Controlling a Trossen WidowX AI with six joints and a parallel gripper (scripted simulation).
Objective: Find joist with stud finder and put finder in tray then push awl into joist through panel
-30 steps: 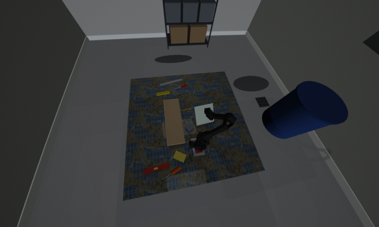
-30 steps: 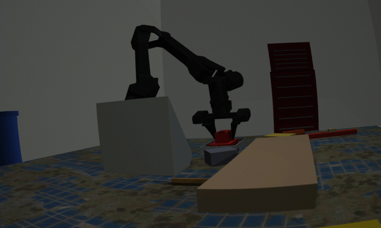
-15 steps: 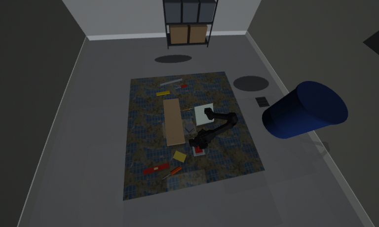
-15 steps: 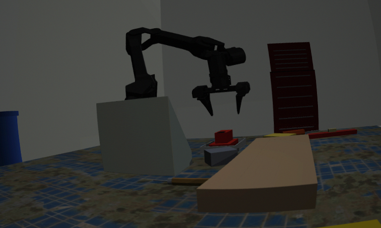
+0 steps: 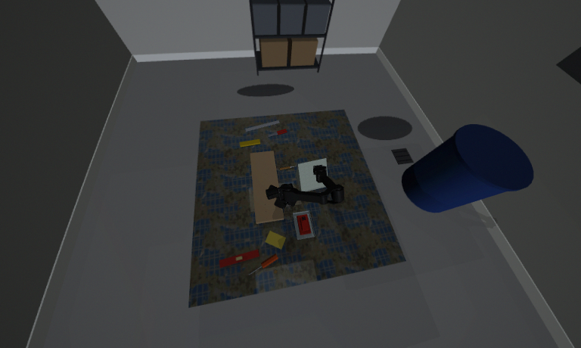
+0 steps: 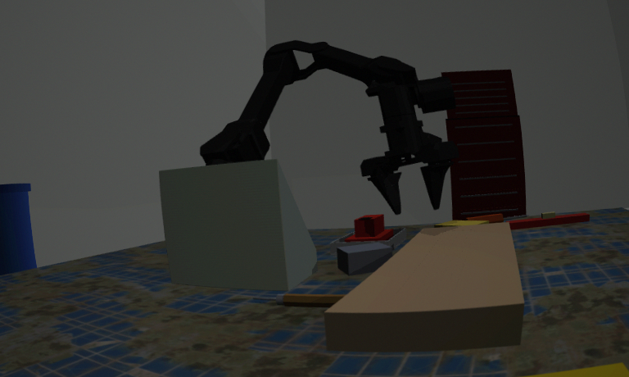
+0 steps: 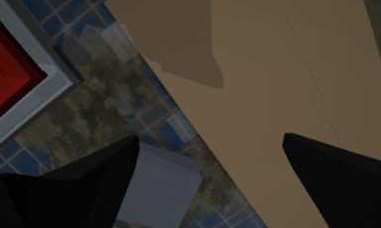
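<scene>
The awl lies 260 mm to the right of my gripper tip, 120 mm behind it and 80 mm below it. From my gripper tip the other things lie so: grey tray (170 mm to the left, 120 mm behind, 70 mm below); grey block (80 mm behind, 70 mm below, 40 mm to the right); red stud finder (160 mm to the left, 120 mm behind, 30 mm below).
</scene>
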